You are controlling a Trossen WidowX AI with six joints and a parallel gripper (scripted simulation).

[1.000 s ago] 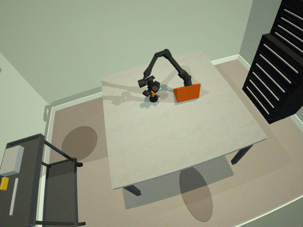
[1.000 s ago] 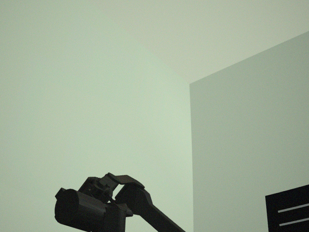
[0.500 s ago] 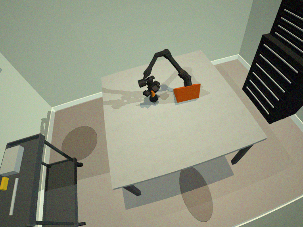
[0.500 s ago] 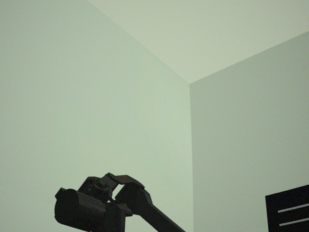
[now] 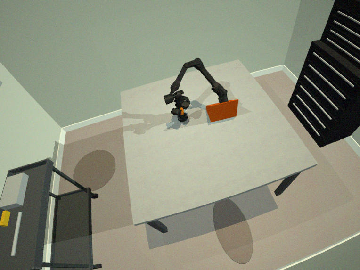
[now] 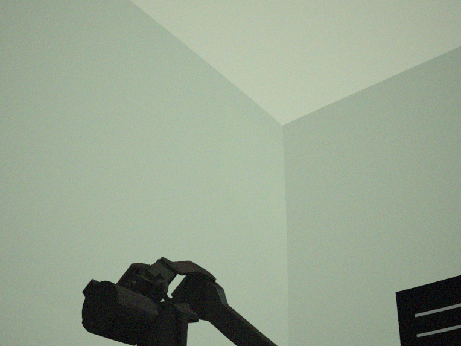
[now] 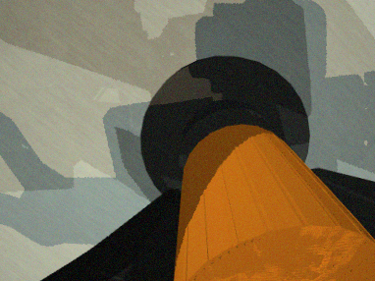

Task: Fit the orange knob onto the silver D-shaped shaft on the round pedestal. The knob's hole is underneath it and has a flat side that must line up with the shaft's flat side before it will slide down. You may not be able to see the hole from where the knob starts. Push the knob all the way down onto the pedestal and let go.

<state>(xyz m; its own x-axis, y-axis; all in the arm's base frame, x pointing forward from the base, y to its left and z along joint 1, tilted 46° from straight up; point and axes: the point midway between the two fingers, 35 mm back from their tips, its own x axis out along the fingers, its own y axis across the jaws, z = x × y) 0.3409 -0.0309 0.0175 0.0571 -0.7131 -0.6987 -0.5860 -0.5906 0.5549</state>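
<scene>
Right now my gripper tip is 3 cm below the orange knob. From my gripper tip the other things lie so: round black pedestal 4 cm below.
</scene>
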